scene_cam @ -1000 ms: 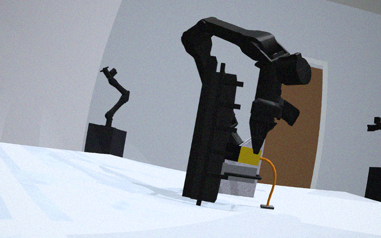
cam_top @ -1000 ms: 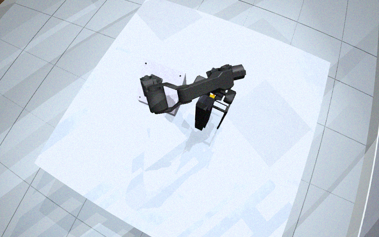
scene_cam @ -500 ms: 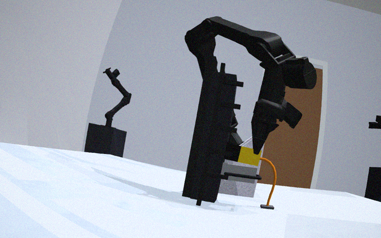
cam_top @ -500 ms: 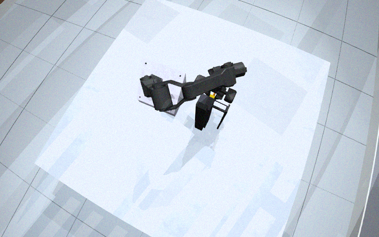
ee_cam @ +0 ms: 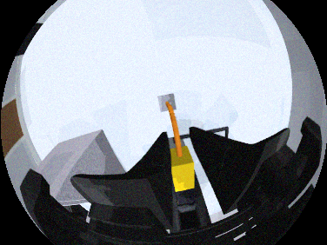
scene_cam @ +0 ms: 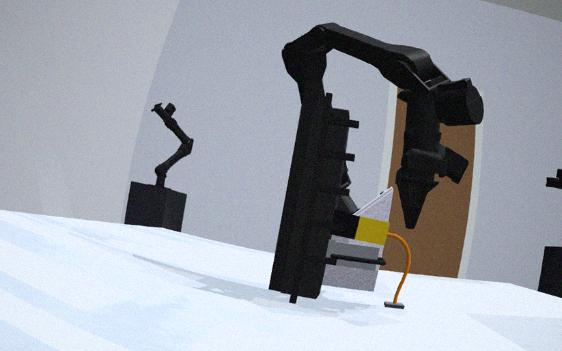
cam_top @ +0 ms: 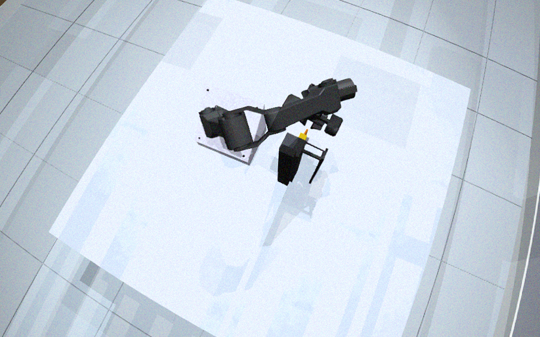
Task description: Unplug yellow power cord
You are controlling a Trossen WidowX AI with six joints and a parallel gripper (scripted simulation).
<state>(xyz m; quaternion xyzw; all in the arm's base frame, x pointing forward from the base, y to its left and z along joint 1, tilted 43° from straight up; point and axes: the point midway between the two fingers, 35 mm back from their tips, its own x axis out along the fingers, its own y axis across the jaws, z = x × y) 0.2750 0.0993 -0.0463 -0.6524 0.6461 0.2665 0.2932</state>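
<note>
Right now the yellow plug is 80 mm to the right of my gripper tip.
</note>
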